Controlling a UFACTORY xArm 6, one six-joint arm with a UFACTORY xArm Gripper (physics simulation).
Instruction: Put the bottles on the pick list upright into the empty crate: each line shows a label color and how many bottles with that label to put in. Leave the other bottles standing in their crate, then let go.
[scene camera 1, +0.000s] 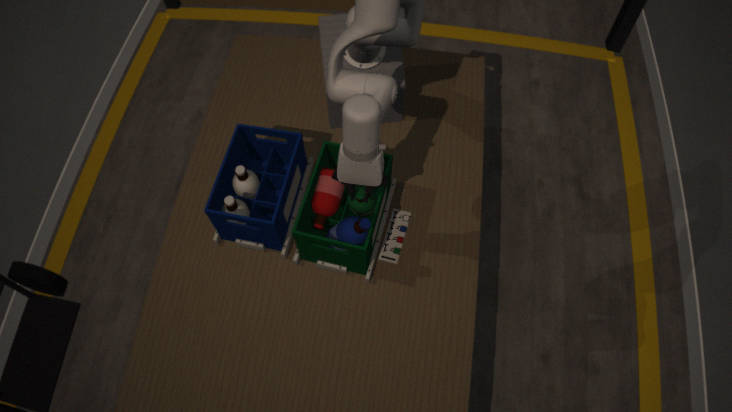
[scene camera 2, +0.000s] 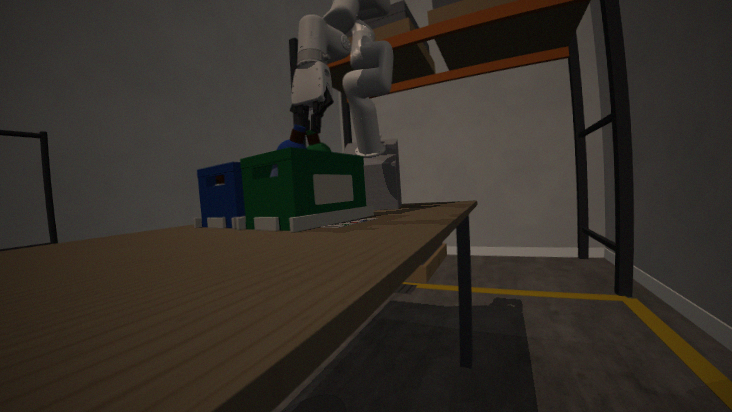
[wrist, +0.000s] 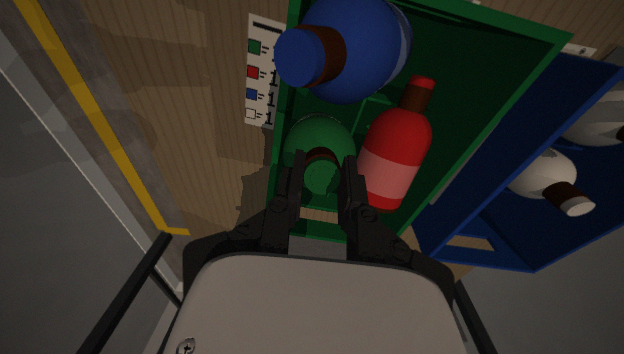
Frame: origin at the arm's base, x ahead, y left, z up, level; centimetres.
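Seen in the pictures: gripper, fingertip midpoint: (scene camera 1: 359, 196) (scene camera 2: 310, 132) (wrist: 322, 167); arm's base at its link origin: (scene camera 2: 370, 151).
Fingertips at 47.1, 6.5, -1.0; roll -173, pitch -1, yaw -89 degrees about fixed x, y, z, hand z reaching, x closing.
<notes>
Pixels of each thing's top centre, then the offset from my fingertips to it, as dx, dy, dz. "pt": a spot on its surface instead. Level surfaces: height alone.
- green bottle at its top centre: (wrist: 317, 207) (scene camera 1: 361, 183) (scene camera 2: 317, 129) -3.0, -0.1, +1.2
- green crate at a spot on its surface: (scene camera 2: 266, 204) pt +10.1, -6.3, -16.8
- blue bottle at its top centre: (wrist: 362, 80) (scene camera 1: 350, 218) (scene camera 2: 289, 126) +6.2, -1.1, +0.6
- red bottle at its top centre: (wrist: 408, 172) (scene camera 1: 324, 190) -3.4, -9.6, -5.2
- blue crate at its top centre: (wrist: 560, 210) (scene camera 1: 253, 170) (scene camera 2: 253, 167) -6.4, -28.8, -5.2
- pick list at its top centre: (wrist: 263, 81) (scene camera 2: 351, 222) (scene camera 1: 395, 235) -1.5, +9.1, -22.5
- wooden table at its surface level: dz -22.7
My gripper (scene camera 1: 361, 193) (scene camera 2: 308, 127) (wrist: 322, 167) is shut on the brown neck of the green bottle (scene camera 1: 361, 203) (scene camera 2: 318, 147) (wrist: 320, 134), whose body is down inside the green crate (scene camera 1: 312, 250) (scene camera 2: 266, 204). In that crate a blue bottle (scene camera 1: 350, 231) (scene camera 2: 290, 145) (wrist: 357, 50) leans, and a red bottle (scene camera 1: 328, 191) (wrist: 395, 150) lies strongly tilted, neck toward the front. The blue crate (scene camera 1: 251, 232) (scene camera 2: 220, 204) holds two white bottles, one (scene camera 1: 245, 183) (wrist: 542, 172) behind the other (scene camera 1: 237, 207) (wrist: 592, 125). The green bottle's base is hidden.
The pick list (scene camera 1: 395, 235) (wrist: 253, 107) lies right of the green crate in scene camera 1. Red, blue and white lines read 1; the green line's number is partly hidden. White rails hold both crates on the wooden table (scene camera 1: 307, 332) (scene camera 2: 153, 296). The crates stand close together.
</notes>
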